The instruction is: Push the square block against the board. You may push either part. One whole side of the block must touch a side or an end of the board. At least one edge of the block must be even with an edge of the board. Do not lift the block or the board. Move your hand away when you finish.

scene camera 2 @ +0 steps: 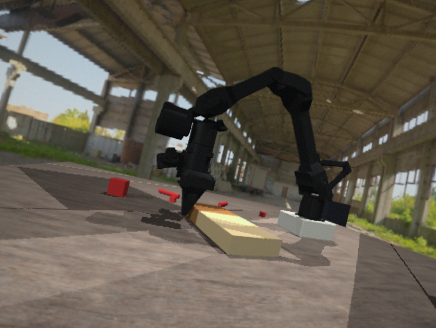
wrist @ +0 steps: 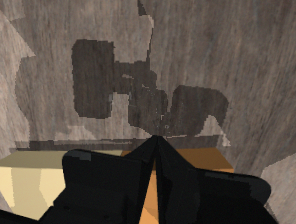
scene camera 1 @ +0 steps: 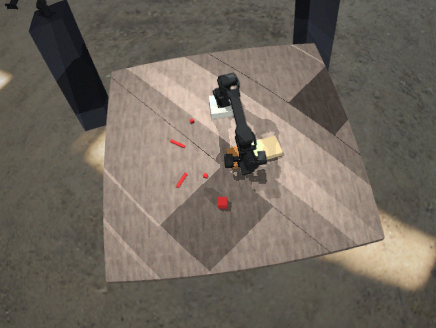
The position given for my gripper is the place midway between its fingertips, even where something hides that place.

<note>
In view: my gripper (scene camera 2: pixel 183 215) and a tan board (scene camera 2: pixel 236 236).
My gripper also shows in the wrist view (wrist: pixel 156 139).
</note>
